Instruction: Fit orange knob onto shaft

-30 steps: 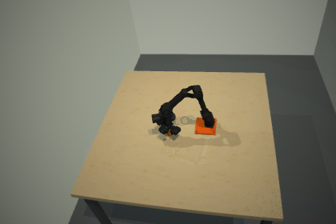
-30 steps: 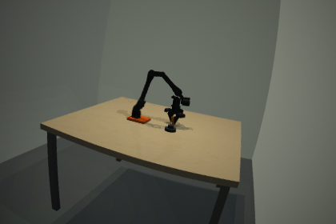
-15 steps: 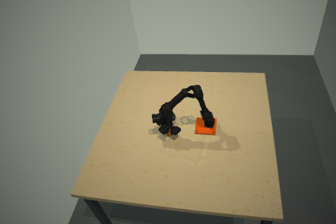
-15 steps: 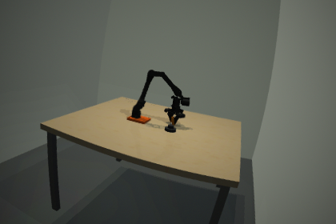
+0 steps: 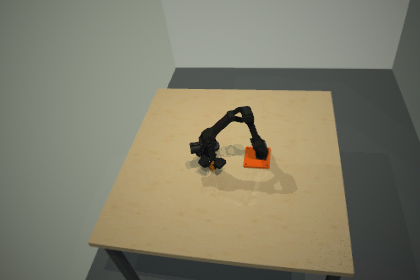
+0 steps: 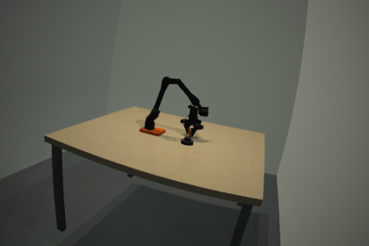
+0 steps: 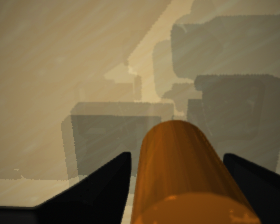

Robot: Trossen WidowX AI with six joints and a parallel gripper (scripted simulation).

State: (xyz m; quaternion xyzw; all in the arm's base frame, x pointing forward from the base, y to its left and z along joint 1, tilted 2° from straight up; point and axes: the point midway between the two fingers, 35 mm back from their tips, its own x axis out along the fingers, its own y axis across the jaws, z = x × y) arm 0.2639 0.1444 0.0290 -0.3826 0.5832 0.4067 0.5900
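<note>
Right now the orange knob is 3 cm above my gripper tip. Round my gripper tip: round dark pedestal (5 cm ahead, 16 cm to the right, 2 cm above).
</note>
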